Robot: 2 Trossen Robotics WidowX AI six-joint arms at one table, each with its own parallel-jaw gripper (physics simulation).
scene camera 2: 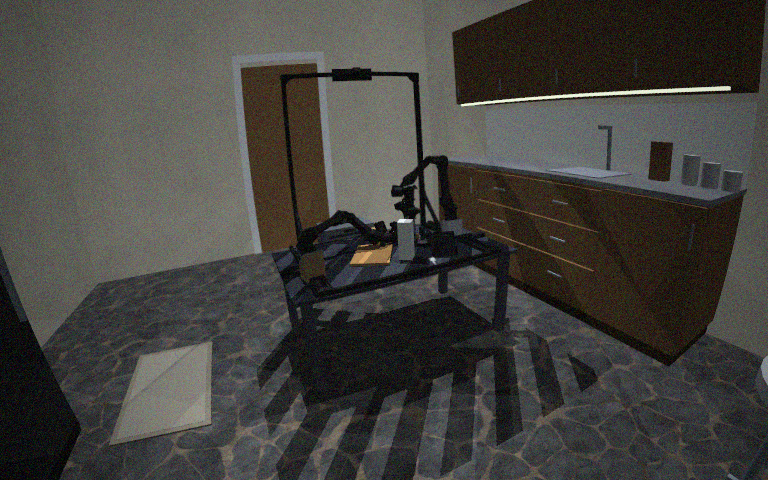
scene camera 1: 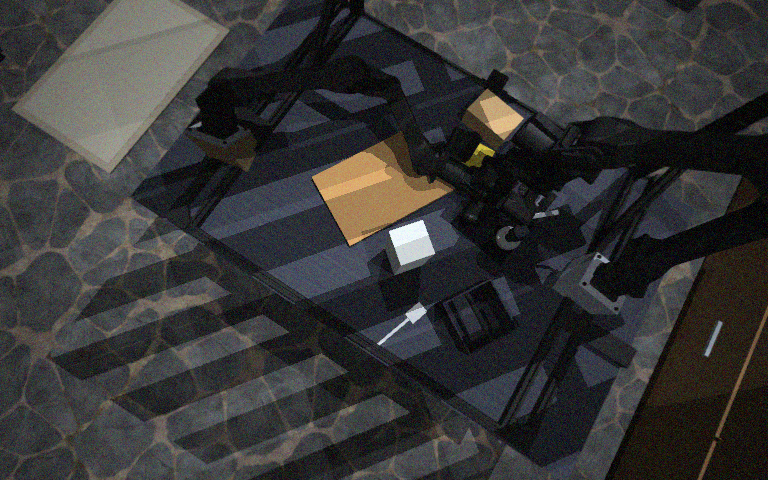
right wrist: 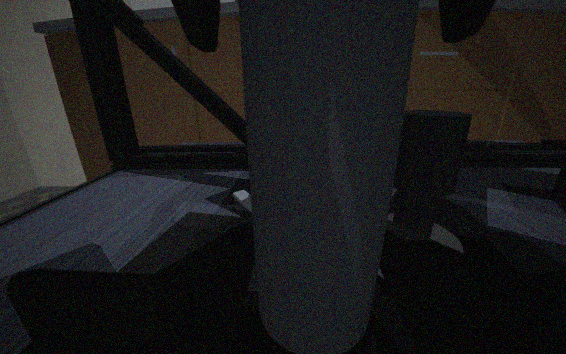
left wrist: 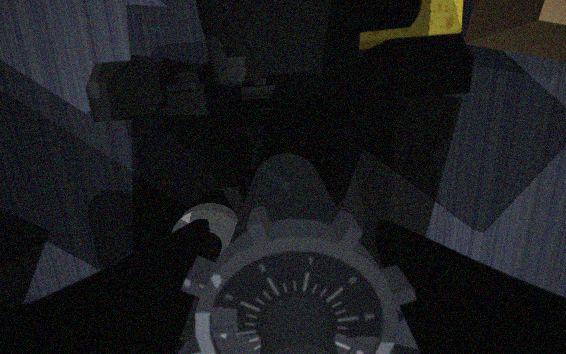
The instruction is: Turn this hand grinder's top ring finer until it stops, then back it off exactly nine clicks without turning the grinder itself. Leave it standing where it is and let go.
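Frame: origin at the left arm's base, x ahead, y left, z up, level; millimetres.
Where they show: left gripper, between the fingertips: (scene camera 1: 517,192) (right wrist: 326,42) (left wrist: 293,230); right gripper, between the fingertips: (right wrist: 313,225); left arm's base, origin of its link: (scene camera 2: 451,220) (scene camera 1: 607,282); right arm's base, origin of its link: (scene camera 2: 310,256) (scene camera 1: 218,130).
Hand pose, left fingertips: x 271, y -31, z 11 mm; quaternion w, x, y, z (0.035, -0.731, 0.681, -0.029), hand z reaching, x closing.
Each offset is from my left fingertips to the top centre of the thing. "pt": to the spot under its first point.
The hand grinder stands upright at the right of the table, mostly hidden under the arms in scene camera 1. Its grey body @(pt dx +11, dy +0, dz -31 mm) (right wrist: 320,168) fills the right wrist view. Its top ring @(pt dx +12, dy +0, dz +32 mm) (left wrist: 303,242), with lugs and tick marks, fills the bottom of the left wrist view. My right gripper (scene camera 1: 464,180) reaches in from the left and is shut on the grinder's body. My left gripper (scene camera 1: 507,206) (left wrist: 293,230) comes down from above, with a dark finger at each side of the top ring, shut on it.
A white box @(dx +106, dy +258, dz +84 mm) (scene camera 1: 411,245) (scene camera 2: 406,238) stands beside a tan mat @(dx +262, dy +147, dz -101 mm) (scene camera 1: 373,190) (scene camera 2: 373,254). Around the grinder are a cardboard box @(dx +157, dy -161, dz -56 mm) (scene camera 1: 494,116), a yellow piece @(dx +146, dy -54, dz -86 mm) (scene camera 1: 479,154) (left wrist: 422,24) and a grey crescent @(dx -64, dy +55, dz -23 mm) (scene camera 1: 508,238) (left wrist: 211,218). A black tray @(dx -102, dy +266, dz -16 mm) (scene camera 1: 477,316) and a white scoop @(dx +7, dy +388, dz -113 mm) (scene camera 1: 403,324) lie nearer the front edge.
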